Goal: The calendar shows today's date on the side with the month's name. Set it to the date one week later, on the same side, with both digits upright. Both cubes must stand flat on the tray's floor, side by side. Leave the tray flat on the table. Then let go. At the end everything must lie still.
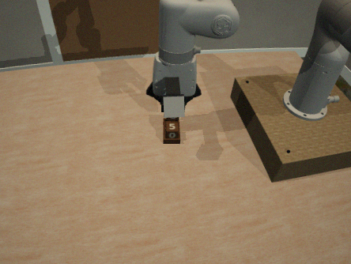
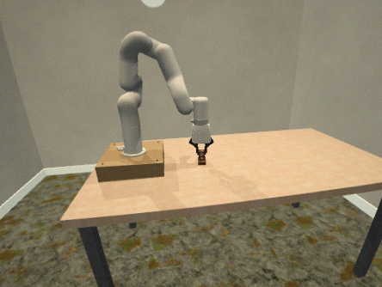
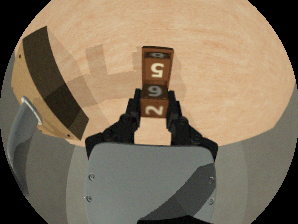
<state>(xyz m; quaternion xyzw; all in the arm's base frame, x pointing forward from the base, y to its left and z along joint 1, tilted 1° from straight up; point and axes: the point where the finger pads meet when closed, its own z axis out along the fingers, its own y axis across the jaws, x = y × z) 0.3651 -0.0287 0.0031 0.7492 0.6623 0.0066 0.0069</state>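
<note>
Right now the cube is 1 cm below my hand. From my hand the other things lie so: brown tray: 7 cm below, 2 cm to the left.
</note>
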